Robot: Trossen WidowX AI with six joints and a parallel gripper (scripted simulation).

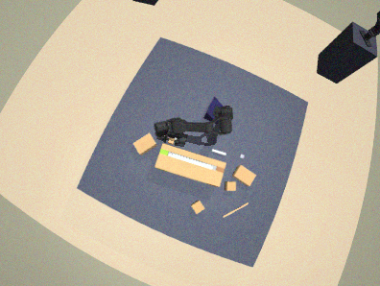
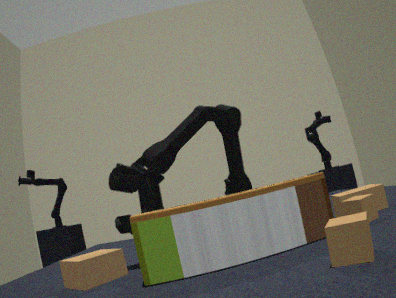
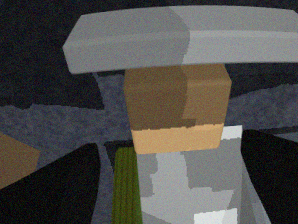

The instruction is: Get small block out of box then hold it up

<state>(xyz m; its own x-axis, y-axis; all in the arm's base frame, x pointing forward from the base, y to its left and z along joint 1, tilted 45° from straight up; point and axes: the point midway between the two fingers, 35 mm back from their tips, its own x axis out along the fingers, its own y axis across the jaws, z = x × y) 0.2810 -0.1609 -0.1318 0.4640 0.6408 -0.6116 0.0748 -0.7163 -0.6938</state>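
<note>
Right now the tan block is 2 cm behind my gripper tip and 1 cm below it. Round my gripper tip: thin wooden stick 55 cm to the left, 25 cm ahead, 3 cm below; long tan box 16 cm to the left, 5 cm ahead, 3 cm above.
</note>
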